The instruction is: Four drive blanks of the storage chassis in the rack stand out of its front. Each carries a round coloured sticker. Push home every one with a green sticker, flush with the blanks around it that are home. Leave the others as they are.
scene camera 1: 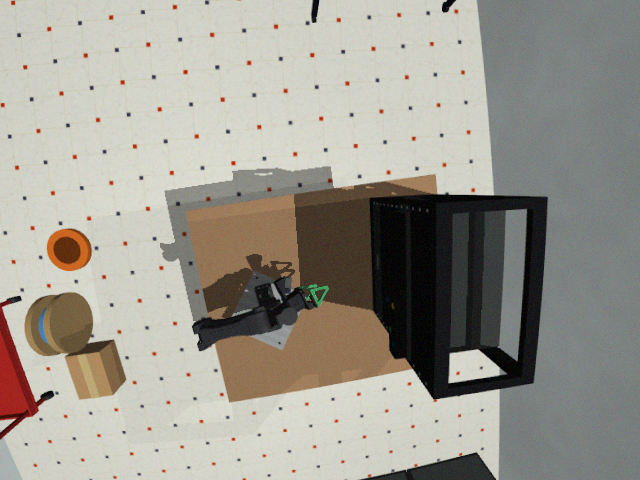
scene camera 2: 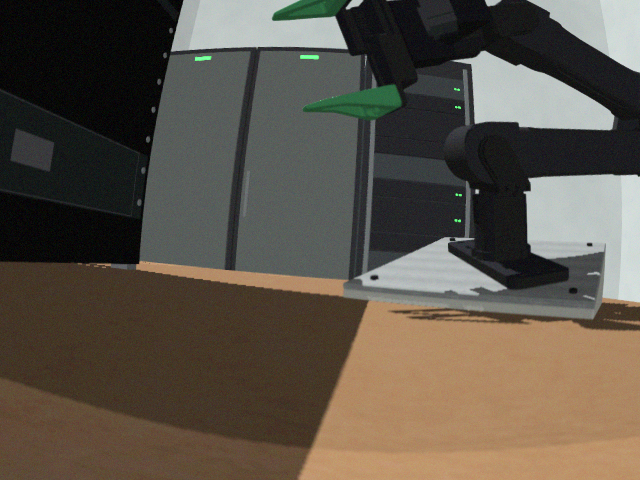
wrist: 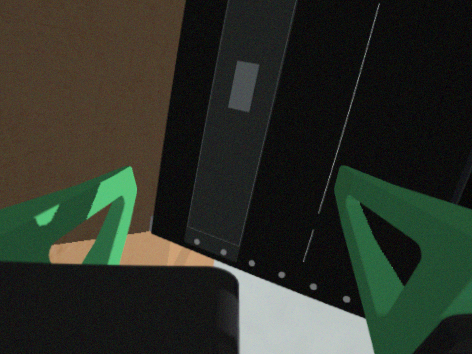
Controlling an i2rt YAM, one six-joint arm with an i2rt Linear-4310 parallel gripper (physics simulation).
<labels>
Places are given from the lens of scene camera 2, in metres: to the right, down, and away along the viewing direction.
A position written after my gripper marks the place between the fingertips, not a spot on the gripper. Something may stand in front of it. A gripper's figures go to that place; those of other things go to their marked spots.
my gripper [scene camera 2: 287,60]: -0.03, -0.16, 0.38
black rack [scene camera 2: 87,87]: -0.26, -0.17, 0.42
</labels>
